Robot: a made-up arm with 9 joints. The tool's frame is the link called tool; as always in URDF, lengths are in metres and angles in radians. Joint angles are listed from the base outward.
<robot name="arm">
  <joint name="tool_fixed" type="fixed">
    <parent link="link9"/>
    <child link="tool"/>
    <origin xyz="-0.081 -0.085 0.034" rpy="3.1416 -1.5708 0"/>
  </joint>
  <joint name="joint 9" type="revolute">
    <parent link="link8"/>
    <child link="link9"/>
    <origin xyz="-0.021 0.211 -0.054" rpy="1.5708 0 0"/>
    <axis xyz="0 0 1"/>
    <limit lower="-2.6" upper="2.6"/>
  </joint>
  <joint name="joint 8" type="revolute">
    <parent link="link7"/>
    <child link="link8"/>
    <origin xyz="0.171 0.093 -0.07" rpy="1.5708 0 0"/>
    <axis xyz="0 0 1"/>
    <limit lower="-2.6" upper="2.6"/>
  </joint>
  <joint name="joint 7" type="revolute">
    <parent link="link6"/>
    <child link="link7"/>
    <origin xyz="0.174 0.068 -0.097" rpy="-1.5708 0 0"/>
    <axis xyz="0 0 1"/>
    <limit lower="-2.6" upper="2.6"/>
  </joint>
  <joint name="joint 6" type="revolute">
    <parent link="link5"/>
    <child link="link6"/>
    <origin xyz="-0.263 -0.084 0.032" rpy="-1.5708 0 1.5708"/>
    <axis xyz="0 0 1"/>
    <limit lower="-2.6" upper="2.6"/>
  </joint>
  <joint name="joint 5" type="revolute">
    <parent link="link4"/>
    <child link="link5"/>
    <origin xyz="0.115 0.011 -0.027" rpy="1.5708 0 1.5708"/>
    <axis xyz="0 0 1"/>
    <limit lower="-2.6" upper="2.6"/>
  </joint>
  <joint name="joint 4" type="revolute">
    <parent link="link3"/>
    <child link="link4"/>
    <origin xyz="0.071 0.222 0.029" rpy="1.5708 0 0"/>
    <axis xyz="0 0 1"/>
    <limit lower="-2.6" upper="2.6"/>
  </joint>
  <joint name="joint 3" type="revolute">
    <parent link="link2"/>
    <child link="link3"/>
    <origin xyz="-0.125 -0.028 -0.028" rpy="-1.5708 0 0"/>
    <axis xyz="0 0 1"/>
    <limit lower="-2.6" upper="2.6"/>
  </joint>
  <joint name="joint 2" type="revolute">
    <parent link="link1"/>
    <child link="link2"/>
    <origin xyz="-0.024 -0.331 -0.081" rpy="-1.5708 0 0"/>
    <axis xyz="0 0 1"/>
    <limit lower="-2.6" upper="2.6"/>
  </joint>
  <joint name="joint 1" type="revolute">
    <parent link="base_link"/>
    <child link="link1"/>
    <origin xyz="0 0 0.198" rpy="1.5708 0 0"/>
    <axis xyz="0 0 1"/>
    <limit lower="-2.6" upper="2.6"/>
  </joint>
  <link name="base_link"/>
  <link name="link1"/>
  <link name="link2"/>
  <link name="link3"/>
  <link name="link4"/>
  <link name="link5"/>
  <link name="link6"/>
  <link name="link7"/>
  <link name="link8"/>
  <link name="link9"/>
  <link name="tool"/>
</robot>
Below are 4 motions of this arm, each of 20 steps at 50 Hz.
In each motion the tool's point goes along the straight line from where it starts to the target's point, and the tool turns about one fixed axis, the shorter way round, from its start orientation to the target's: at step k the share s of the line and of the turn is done. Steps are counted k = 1, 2, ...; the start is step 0. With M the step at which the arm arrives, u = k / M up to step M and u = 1 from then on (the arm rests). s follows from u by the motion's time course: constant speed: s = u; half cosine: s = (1 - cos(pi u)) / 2; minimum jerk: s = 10 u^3 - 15 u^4 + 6 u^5.
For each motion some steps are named. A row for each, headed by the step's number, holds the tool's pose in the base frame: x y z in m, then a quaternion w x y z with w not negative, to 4 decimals.
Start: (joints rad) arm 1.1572 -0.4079 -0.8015 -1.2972 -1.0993 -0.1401 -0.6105 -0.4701 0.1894
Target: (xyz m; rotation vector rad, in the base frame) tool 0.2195 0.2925 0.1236 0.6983 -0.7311 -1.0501
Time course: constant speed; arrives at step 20
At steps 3, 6, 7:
3: 0.1466 0.1161 0.2779 0.5144 0.6156 -0.3759 -0.4638
6: 0.1595 0.1473 0.2507 0.5617 0.5686 -0.3724 -0.4717
7: 0.1637 0.1576 0.2416 0.5770 0.5524 -0.3708 -0.4738

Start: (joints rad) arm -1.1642 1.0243 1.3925 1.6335 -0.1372 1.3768 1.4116 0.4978 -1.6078
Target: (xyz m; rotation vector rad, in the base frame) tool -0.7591 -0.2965 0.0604 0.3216 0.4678 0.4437
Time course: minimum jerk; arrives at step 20
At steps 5, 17, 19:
5: -0.7287 -0.3020 0.1885 0.9359 -0.1610 -0.0390 0.3110
17: -0.7582 -0.2967 0.0642 0.9383 0.1480 0.2213 0.2205
19: -0.7591 -0.2965 0.0606 0.9359 0.1569 0.2285 0.2172

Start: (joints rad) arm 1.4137 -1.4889 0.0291 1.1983 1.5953 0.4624 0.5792 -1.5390 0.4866
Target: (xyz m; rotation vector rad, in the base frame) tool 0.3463 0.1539 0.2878 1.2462 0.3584 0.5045
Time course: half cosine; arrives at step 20
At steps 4, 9, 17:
4: 0.3531 -0.0010 0.0441 0.7106 0.5585 0.0068 0.4280
9: 0.3507 0.0549 0.1320 0.7369 0.5685 0.0645 0.3601
17: 0.3467 0.1446 0.2731 0.7656 0.5742 0.1558 0.2447

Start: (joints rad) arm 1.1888 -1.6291 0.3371 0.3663 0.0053 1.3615 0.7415 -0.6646 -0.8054
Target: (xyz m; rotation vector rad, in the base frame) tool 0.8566 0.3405 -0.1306 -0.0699 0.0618 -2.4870
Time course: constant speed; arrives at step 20
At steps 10, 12, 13, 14, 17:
10: 0.8162 0.3767 -0.1069 0.4239 0.0059 0.0101 -0.9056
12: 0.8243 0.3695 -0.1116 0.4036 -0.0006 0.0128 -0.9148
13: 0.8283 0.3658 -0.1140 0.3934 -0.0038 0.0142 -0.9192
14: 0.8324 0.3622 -0.1164 0.3832 -0.0071 0.0155 -0.9235
17: 0.8445 0.3514 -0.1235 0.3521 -0.0169 0.0195 -0.9356

